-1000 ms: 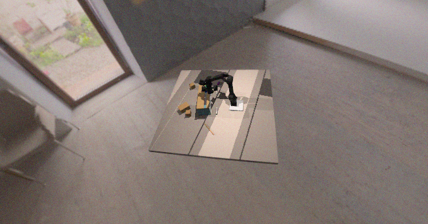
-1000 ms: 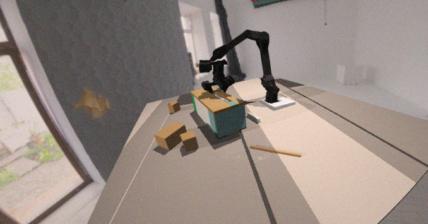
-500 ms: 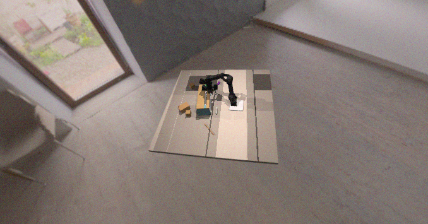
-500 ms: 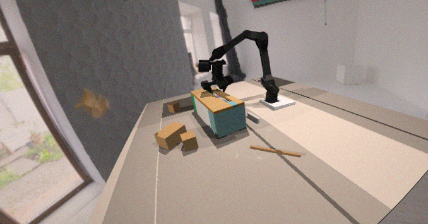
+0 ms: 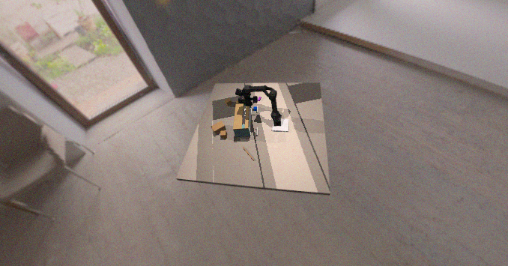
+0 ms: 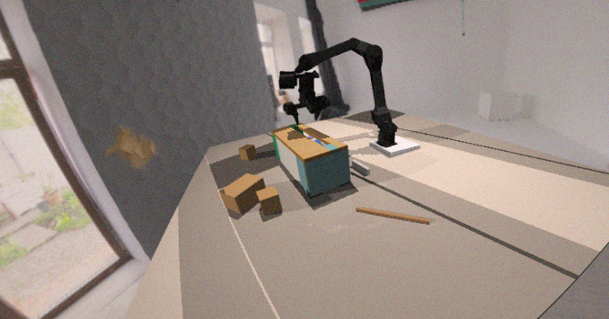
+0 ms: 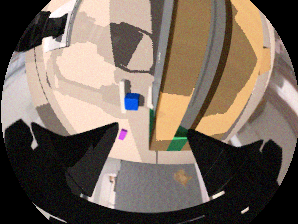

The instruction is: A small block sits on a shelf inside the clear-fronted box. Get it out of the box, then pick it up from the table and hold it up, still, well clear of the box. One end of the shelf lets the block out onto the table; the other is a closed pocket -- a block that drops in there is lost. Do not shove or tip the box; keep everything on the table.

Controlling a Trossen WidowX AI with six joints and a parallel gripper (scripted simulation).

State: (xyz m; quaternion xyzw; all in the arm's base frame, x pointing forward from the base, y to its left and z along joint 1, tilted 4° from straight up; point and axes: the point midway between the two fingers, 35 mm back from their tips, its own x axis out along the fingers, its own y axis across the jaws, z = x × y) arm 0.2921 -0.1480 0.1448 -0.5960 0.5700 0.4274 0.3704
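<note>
The blue block is 4 cm behind my gripper tip, 5 cm to the right of it and 13 cm below it. Also, from my gripper tip: box: 3 cm ahead, 12 cm to the left, 8 cm below; thin wooden stick: 3 cm behind, 50 cm to the left, 14 cm below.
</note>
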